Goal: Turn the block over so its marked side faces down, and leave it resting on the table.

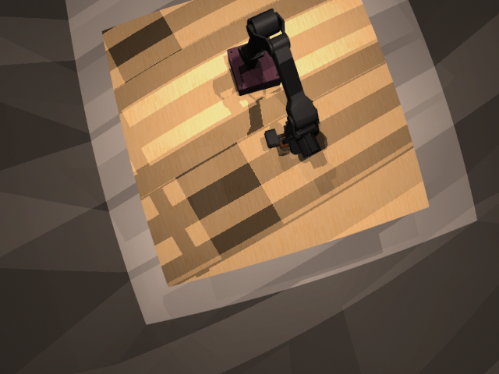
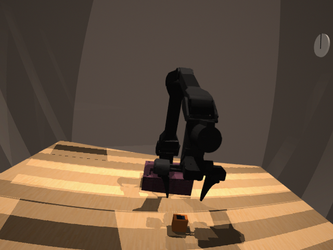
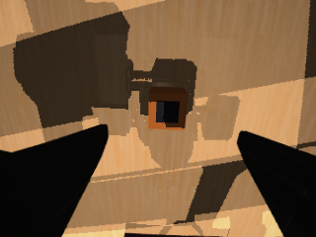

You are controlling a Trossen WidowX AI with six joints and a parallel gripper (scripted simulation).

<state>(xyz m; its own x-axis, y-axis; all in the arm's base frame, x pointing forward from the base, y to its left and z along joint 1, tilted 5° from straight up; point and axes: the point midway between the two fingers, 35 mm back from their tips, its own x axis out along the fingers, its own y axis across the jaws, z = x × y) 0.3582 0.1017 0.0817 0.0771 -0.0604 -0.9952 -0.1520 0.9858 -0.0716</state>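
My gripper tip is 70 mm above the block and 10 mm past it.
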